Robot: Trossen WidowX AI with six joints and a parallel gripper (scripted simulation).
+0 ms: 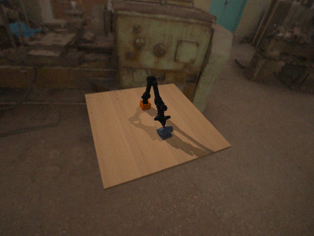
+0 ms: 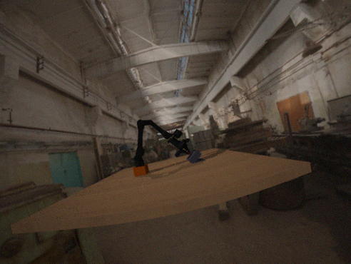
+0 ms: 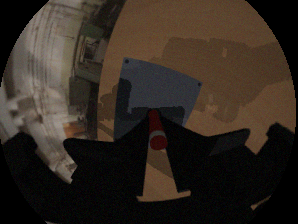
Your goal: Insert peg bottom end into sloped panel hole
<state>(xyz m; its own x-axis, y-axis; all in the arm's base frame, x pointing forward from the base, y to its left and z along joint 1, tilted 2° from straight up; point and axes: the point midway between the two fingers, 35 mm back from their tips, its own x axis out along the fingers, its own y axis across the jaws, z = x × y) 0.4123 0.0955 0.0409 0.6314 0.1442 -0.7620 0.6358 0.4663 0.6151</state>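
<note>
Now: the blue-grey sloped panel 3 cm below my gripper tip, 3 cm ahead of it and 1 cm to the left of it.
</note>
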